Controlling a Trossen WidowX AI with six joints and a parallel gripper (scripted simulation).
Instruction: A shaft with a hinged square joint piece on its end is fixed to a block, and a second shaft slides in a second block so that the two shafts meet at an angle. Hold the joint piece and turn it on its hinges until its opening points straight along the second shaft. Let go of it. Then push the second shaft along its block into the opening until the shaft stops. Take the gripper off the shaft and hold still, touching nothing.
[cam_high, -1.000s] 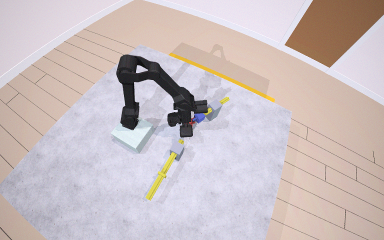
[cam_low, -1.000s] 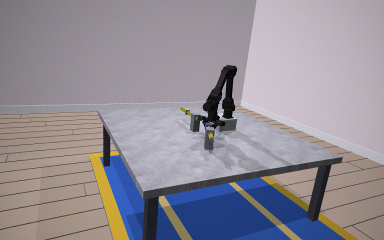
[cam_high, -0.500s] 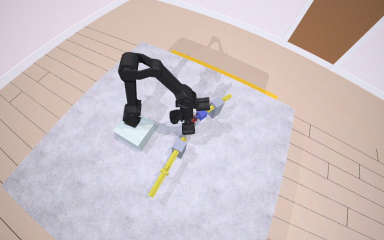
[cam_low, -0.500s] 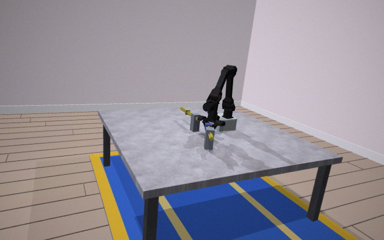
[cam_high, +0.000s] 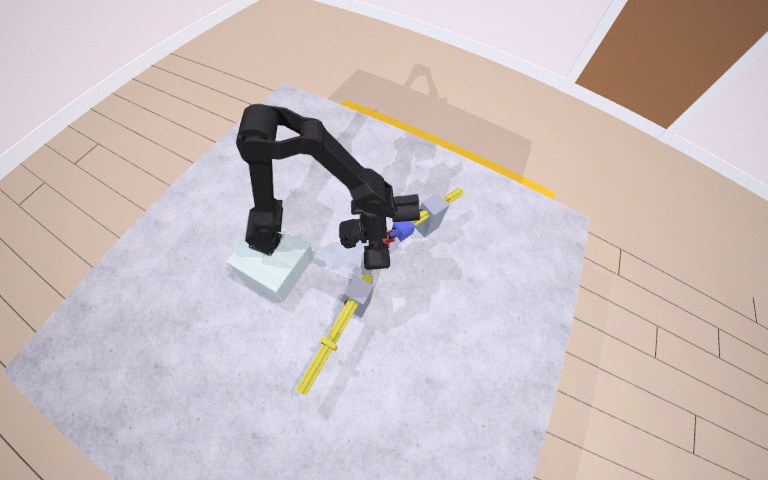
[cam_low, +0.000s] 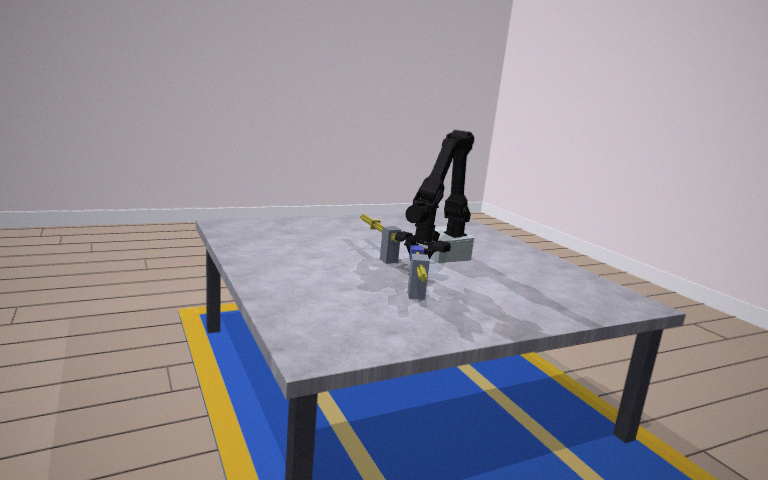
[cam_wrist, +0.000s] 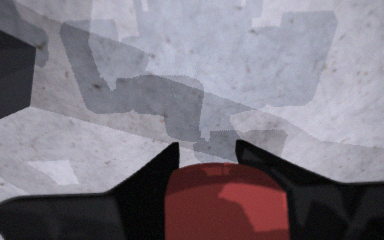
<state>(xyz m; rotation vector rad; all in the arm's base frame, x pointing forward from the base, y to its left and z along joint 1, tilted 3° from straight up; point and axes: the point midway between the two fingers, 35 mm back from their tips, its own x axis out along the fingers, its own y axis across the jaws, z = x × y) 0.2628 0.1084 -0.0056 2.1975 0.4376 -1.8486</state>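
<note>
Now: the red joint piece 5 cm above my gripper tip and 1 cm ahead of it.
</note>
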